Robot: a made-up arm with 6 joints.
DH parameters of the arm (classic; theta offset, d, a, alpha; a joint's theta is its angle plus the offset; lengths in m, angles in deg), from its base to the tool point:
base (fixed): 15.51 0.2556 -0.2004 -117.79
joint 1: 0 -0.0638 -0.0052 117.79
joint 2: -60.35 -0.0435 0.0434 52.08
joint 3: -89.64 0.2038 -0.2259 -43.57
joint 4: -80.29 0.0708 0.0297 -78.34
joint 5: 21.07 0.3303 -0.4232 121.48
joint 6: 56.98 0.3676 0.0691 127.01
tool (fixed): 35.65 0.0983 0 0
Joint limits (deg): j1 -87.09..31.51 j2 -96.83..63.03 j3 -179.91..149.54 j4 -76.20..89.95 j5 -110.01..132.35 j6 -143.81..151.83
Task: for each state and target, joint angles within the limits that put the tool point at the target. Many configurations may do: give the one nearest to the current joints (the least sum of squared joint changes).
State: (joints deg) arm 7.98 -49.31 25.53 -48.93 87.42 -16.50
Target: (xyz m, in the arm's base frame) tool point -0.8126 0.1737 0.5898
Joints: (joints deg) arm -19.47 -47.53 60.47 -54.14 98.60 9.32
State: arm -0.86 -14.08 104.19 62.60 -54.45 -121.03
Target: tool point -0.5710 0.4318 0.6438
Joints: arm 7.76 -15.01 92.57 78.33 -26.07 -136.12
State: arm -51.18 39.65 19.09 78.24 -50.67 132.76
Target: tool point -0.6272 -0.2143 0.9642
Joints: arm -69.34 18.14 11.21 71.78 -35.17 127.50
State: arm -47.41 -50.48 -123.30 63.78 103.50 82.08
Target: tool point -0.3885 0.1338 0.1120
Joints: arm -54.45 -35.94 -110.89 78.24 126.78 68.25
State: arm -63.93 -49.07 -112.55 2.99 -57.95 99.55
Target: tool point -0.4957 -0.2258 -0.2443
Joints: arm -20.66 -33.13 -98.09 -9.95 -29.38 88.39
